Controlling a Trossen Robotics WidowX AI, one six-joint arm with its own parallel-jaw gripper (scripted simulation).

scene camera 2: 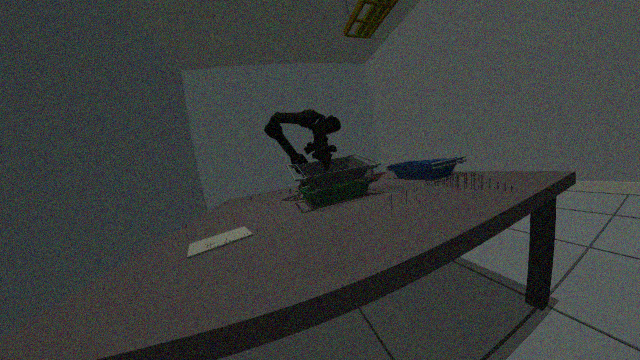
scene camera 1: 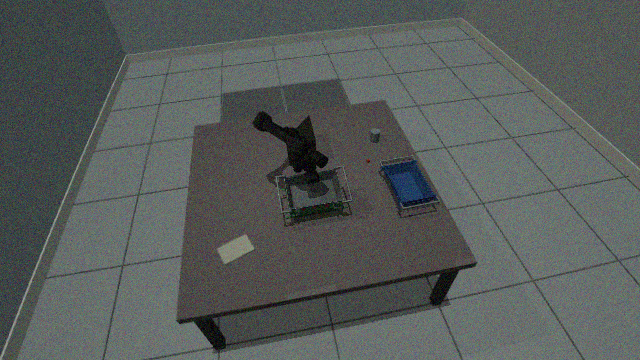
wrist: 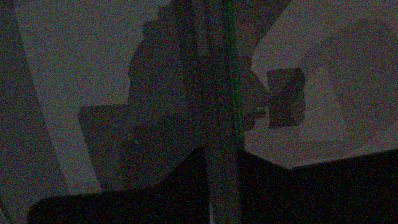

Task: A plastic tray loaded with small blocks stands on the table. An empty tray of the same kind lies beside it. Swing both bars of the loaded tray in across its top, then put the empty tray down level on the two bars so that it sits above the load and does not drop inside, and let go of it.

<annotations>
A white card (scene camera 2: 205, 245) is 0.51 m from the lens.
</annotations>
